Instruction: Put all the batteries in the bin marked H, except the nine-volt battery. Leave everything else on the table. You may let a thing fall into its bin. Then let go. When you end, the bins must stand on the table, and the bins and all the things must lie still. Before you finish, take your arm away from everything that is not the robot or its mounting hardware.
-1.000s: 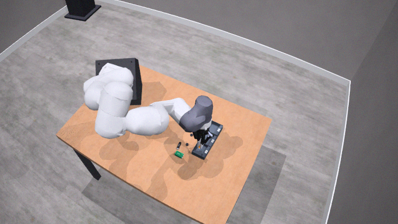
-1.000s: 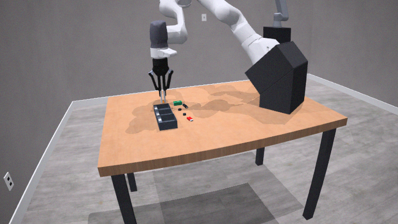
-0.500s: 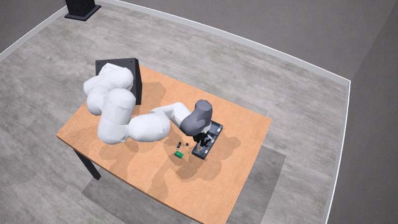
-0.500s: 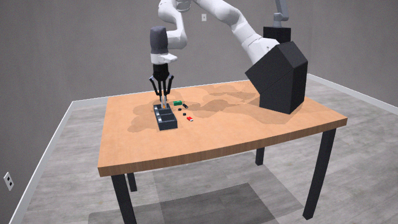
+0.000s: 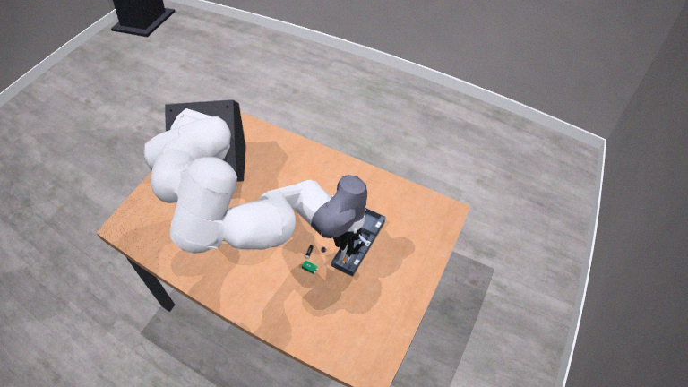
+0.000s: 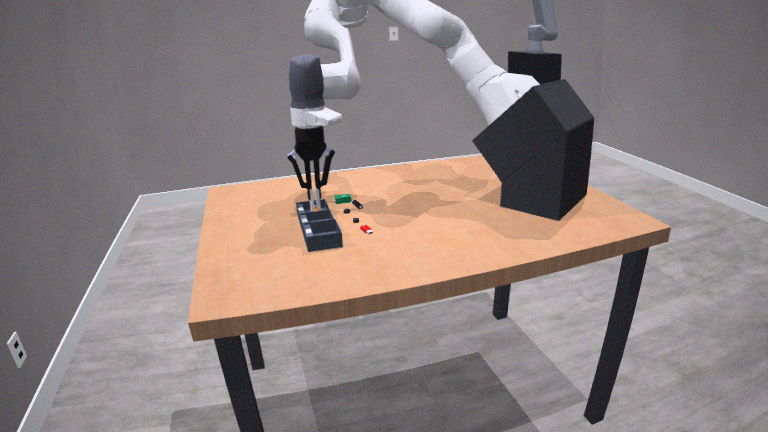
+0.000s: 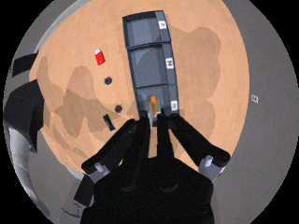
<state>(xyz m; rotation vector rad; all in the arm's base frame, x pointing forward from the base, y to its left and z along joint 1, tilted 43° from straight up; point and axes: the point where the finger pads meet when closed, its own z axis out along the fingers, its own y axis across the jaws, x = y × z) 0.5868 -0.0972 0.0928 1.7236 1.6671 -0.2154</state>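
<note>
Right now my hand is 30 mm above the orange battery. The rest, counted from my hand: black cylindrical battery (130 mm behind, 10 mm to the right, 40 mm below); green flat board (100 mm behind, 70 mm to the right, 40 mm below).
</note>
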